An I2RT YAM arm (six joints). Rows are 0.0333 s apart.
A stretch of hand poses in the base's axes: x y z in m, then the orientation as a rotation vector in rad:
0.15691 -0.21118 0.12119 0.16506 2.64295 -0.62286
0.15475 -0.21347 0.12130 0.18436 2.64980 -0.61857
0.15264 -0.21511 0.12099 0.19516 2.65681 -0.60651
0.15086 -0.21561 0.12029 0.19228 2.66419 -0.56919
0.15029 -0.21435 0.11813 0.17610 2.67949 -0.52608
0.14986 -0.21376 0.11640 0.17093 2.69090 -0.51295
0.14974 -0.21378 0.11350 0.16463 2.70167 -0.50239
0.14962 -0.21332 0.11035 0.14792 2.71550 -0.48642
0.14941 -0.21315 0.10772 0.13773 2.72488 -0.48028
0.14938 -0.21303 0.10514 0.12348 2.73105 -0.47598
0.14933 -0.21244 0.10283 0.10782 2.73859 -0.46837
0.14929 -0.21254 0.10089 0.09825 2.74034 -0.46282
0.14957 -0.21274 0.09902 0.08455 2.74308 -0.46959
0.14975 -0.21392 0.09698 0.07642 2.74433 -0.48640
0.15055 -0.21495 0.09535 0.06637 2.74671 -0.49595
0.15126 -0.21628 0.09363 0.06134 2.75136 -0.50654
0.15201 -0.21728 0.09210 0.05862 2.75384 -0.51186
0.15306 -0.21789 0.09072 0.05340 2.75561 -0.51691
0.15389 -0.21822 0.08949 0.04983 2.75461 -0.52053
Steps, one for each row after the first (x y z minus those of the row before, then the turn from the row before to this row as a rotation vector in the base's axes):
-0.00216 -0.00229 0.00011 0.00728 0.00345 -0.01357
-0.00211 -0.00164 -0.00031 0.01121 0.00277 -0.00619
-0.00178 -0.00050 -0.00070 0.02614 -0.00122 0.00797
-0.00057 0.00126 -0.00216 0.02967 0.00682 0.01718
-0.00043 0.00059 -0.00173 0.01025 0.00876 0.00457
-0.00012 -0.00002 -0.00290 0.00820 0.00881 0.00495
-0.00012 0.00046 -0.00315 0.01090 0.01163 0.01267
-0.00021 0.00017 -0.00263 0.00435 0.00877 0.00699
-0.00003 0.00012 -0.00258 0.00203 0.00636 0.00984
-0.00005 0.00059 -0.00231 0.00430 0.00730 0.01112
-0.00004 -0.00010 -0.00194 0.00281 0.00157 0.00725
0.00028 -0.00020 -0.00187 -0.00596 0.00501 0.00811
0.00018 -0.00118 -0.00204 -0.01228 0.00481 0.00291
0.00080 -0.00103 -0.00163 -0.00740 0.00494 0.00515
0.00071 -0.00133 -0.00172 -0.00714 0.00685 0.00122
0.00075 -0.00100 -0.00153 -0.00358 0.00362 0.00072
0.00105 -0.00061 -0.00138 -0.00379 0.00316 0.00257
0.00083 -0.00033 -0.00123 -0.00302 0.00006 0.00205

